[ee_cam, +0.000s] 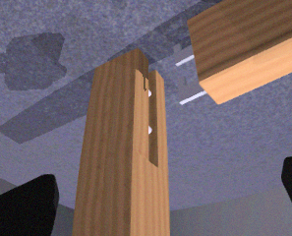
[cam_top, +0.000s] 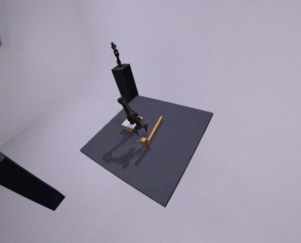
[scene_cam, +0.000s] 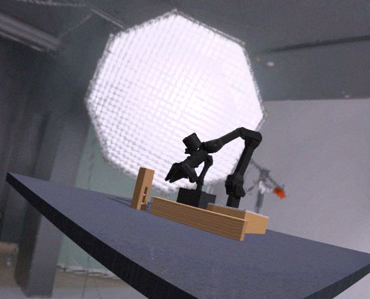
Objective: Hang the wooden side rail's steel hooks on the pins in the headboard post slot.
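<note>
The wooden headboard post lies 6 cm ahead of my gripper tip, 7 cm to the right of it and 6 cm below it.
</note>
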